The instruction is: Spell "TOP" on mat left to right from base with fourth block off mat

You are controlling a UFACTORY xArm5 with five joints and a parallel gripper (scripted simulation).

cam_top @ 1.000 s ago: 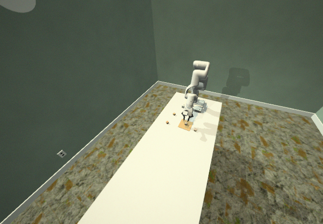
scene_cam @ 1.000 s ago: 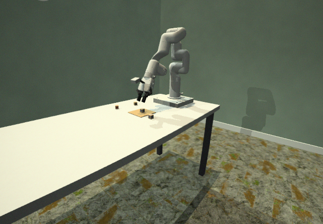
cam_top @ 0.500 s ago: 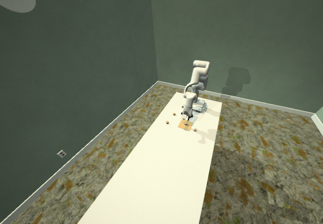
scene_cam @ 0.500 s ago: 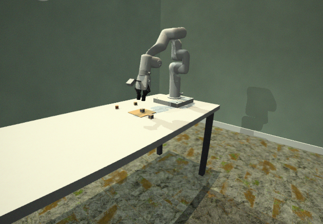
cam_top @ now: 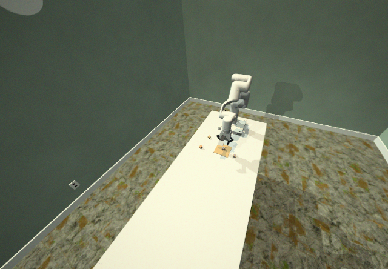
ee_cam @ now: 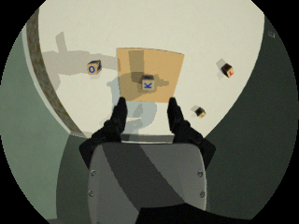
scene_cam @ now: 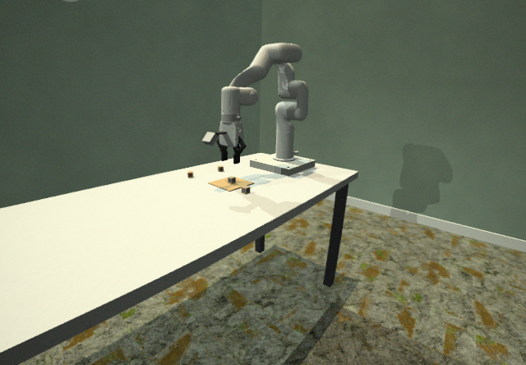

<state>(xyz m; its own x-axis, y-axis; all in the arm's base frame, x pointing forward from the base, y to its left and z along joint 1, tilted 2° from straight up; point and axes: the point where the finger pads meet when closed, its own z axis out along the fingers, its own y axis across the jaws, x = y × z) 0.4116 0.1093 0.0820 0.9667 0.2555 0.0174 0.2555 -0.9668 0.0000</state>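
Right now the tan mat is 1 cm to the right of my hand and 11 cm below it.
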